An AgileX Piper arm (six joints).
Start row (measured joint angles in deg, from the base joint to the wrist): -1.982 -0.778 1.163 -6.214 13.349 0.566
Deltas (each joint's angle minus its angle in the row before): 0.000 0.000 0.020 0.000 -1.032 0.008; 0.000 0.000 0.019 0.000 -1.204 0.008; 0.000 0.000 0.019 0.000 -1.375 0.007; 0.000 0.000 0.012 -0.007 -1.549 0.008; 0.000 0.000 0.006 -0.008 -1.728 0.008; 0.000 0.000 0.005 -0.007 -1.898 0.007; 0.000 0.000 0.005 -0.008 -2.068 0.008; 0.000 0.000 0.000 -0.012 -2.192 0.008; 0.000 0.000 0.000 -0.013 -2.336 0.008; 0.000 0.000 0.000 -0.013 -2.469 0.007; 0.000 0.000 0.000 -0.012 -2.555 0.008; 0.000 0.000 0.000 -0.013 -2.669 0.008; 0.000 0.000 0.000 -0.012 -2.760 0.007
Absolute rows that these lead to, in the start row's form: -1.982 -0.778 1.183 -6.214 12.317 0.574; -1.982 -0.778 1.202 -6.214 11.113 0.582; -1.982 -0.778 1.221 -6.214 9.738 0.589; -1.982 -0.778 1.233 -6.221 8.189 0.597; -1.982 -0.778 1.239 -6.229 6.461 0.605; -1.982 -0.778 1.244 -6.236 4.563 0.612; -1.982 -0.778 1.249 -6.244 2.495 0.620; -1.982 -0.778 1.249 -6.256 0.303 0.628; -1.982 -0.778 1.249 -6.269 -2.033 0.636; -1.982 -0.778 1.249 -6.282 -4.502 0.643; -1.982 -0.778 1.249 -6.294 -7.057 0.651; -1.982 -0.778 1.249 -6.307 -9.726 0.659; -1.982 -0.778 1.249 -6.319 -12.486 0.666
